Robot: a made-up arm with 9 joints. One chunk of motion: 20 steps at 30 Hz.
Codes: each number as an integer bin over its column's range. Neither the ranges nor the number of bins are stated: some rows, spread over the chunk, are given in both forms.
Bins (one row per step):
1: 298 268 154 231 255 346 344 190 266
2: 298 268 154 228 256 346 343 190 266
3: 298 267 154 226 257 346 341 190 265
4: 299 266 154 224 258 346 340 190 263
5: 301 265 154 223 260 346 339 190 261
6: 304 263 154 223 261 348 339 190 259
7: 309 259 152 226 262 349 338 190 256
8: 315 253 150 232 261 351 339 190 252
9: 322 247 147 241 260 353 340 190 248
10: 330 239 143 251 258 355 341 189 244
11: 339 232 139 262 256 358 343 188 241
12: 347 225 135 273 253 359 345 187 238
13: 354 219 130 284 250 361 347 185 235
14: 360 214 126 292 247 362 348 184 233
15: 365 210 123 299 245 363 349 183 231
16: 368 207 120 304 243 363 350 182 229
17: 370 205 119 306 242 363 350 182 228
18: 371 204 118 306 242 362 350 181 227
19: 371 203 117 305 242 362 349 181 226
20: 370 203 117 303 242 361 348 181 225
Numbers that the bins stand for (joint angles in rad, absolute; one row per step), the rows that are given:
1: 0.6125 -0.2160 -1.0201 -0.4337 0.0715 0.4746 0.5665 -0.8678 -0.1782
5: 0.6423 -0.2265 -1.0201 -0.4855 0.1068 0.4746 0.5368 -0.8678 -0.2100
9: 0.8511 -0.2899 -1.0888 -0.3689 0.1068 0.5418 0.5427 -0.8678 -0.2927
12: 1.0996 -0.3674 -1.2064 -0.1616 0.0573 0.5995 0.5724 -0.8961 -0.3563
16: 1.3084 -0.4308 -1.3535 0.0392 -0.0133 0.6379 0.6022 -0.9433 -0.4135
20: 1.3283 -0.4449 -1.3829 0.0327 -0.0204 0.6187 0.5903 -0.9527 -0.4390
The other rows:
2: 0.6125 -0.2160 -1.0201 -0.4531 0.0785 0.4746 0.5605 -0.8678 -0.1782
3: 0.6125 -0.2195 -1.0201 -0.4661 0.0856 0.4746 0.5486 -0.8678 -0.1846
4: 0.6224 -0.2230 -1.0201 -0.4790 0.0927 0.4746 0.5427 -0.8678 -0.1973
6: 0.6722 -0.2336 -1.0201 -0.4855 0.1139 0.4938 0.5368 -0.8678 -0.2227
7: 0.7219 -0.2477 -1.0397 -0.4661 0.1209 0.5034 0.5308 -0.8678 -0.2418
8: 0.7815 -0.2688 -1.0594 -0.4272 0.1139 0.5226 0.5368 -0.8678 -0.2673
10: 0.9306 -0.3181 -1.1280 -0.3041 0.0927 0.5611 0.5486 -0.8773 -0.3181
11: 1.0201 -0.3428 -1.1672 -0.2329 0.0785 0.5899 0.5605 -0.8867 -0.3372
13: 1.1692 -0.3886 -1.2554 -0.0904 0.0361 0.6187 0.5843 -0.9150 -0.3754
14: 1.2289 -0.4062 -1.2947 -0.0386 0.0150 0.6283 0.5903 -0.9244 -0.3881
15: 1.2786 -0.4203 -1.3241 0.0068 0.0008 0.6379 0.5962 -0.9339 -0.4008
17: 1.3283 -0.4379 -1.3633 0.0521 -0.0204 0.6379 0.6022 -0.9433 -0.4199
18: 1.3382 -0.4414 -1.3731 0.0521 -0.0204 0.6283 0.6022 -0.9527 -0.4263
19: 1.3382 -0.4449 -1.3829 0.0456 -0.0204 0.6283 0.5962 -0.9527 -0.4326

